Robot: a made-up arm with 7 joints. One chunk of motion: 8 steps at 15 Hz.
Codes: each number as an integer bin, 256 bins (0 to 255) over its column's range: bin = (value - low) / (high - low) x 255, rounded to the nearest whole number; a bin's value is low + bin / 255 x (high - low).
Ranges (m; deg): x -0.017..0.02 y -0.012..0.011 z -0.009..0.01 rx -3..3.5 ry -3.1..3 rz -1.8..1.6
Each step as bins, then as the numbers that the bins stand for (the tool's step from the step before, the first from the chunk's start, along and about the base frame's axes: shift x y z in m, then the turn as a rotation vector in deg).
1 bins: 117 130 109 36 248 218
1 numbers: -0.00002 -0.00027 -0.00088 -2.082 2.833 1.107
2 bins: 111 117 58 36 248 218
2 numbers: -0.00089 -0.00145 -0.00468 -2.082 2.833 1.107
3 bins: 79 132 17 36 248 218
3 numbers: -0.00554 -0.00009 -0.00773 -2.082 2.833 1.107
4 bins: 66 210 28 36 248 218
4 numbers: -0.00742 0.00694 -0.00691 -2.082 2.833 1.107
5 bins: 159 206 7 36 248 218
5 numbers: 0.00607 0.00658 -0.00848 -2.082 2.833 1.107
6 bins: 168 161 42 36 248 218
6 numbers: 0.00738 0.00252 -0.00587 -2.082 2.833 1.107
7 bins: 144 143 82 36 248 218
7 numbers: 0.00389 0.00090 -0.00289 -2.082 2.833 1.107
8 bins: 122 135 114 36 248 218
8 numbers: 0.00070 0.00018 -0.00051 -2.082 2.833 1.107
